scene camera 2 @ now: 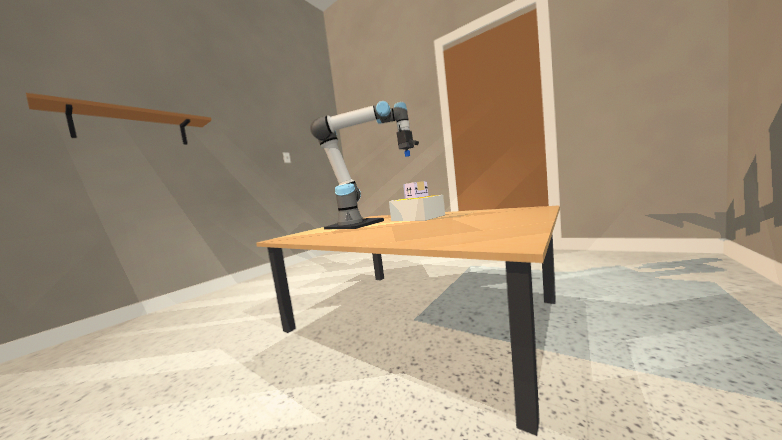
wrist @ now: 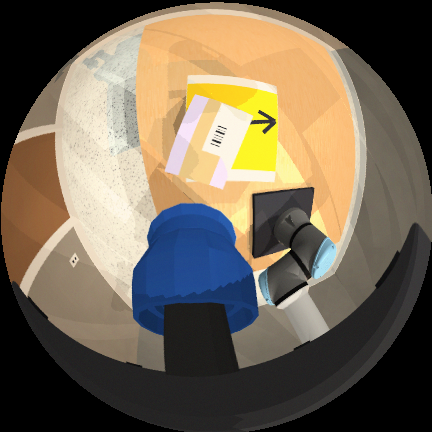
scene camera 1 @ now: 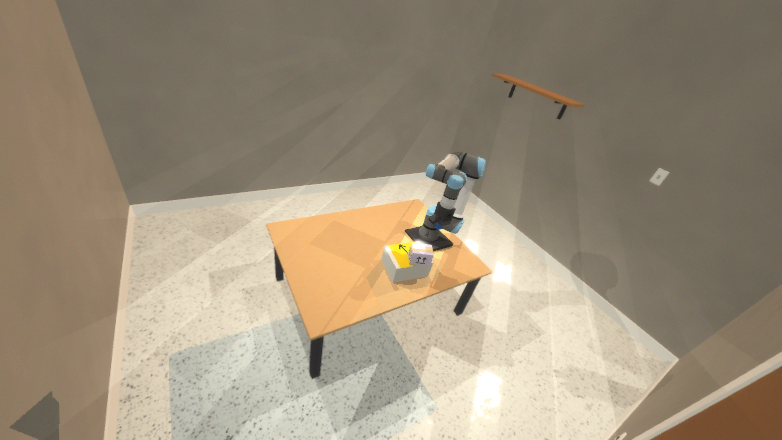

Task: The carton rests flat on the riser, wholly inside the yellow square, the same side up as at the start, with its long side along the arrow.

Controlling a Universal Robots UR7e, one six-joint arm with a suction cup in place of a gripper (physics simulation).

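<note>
The carton [scene camera 1: 421,255] [scene camera 2: 416,189] [wrist: 207,140], pale lilac with tan tape and a white barcode label on top, rests flat on the white riser [scene camera 1: 407,273] [scene camera 2: 429,209] [wrist: 260,175]. It stands toward the end by the arrow's tail and overlaps the border of the yellow square [scene camera 1: 394,255] [wrist: 255,157] in the wrist view. Its long side runs obliquely across the black arrow [scene camera 1: 403,248] [wrist: 265,121]. The carton hides part of the square. My blue suction cup [scene camera 1: 438,226] [scene camera 2: 407,153] [wrist: 191,212] is open, holds nothing and hangs well above the carton, apart from it.
The riser stands on the wooden table [scene camera 1: 339,273] [scene camera 2: 481,229] [wrist: 305,110]. The arm's black base plate [scene camera 1: 412,234] [scene camera 2: 371,222] [wrist: 263,220] is close beside the riser. A wall shelf [scene camera 1: 538,90] [scene camera 2: 120,110] is away from the table.
</note>
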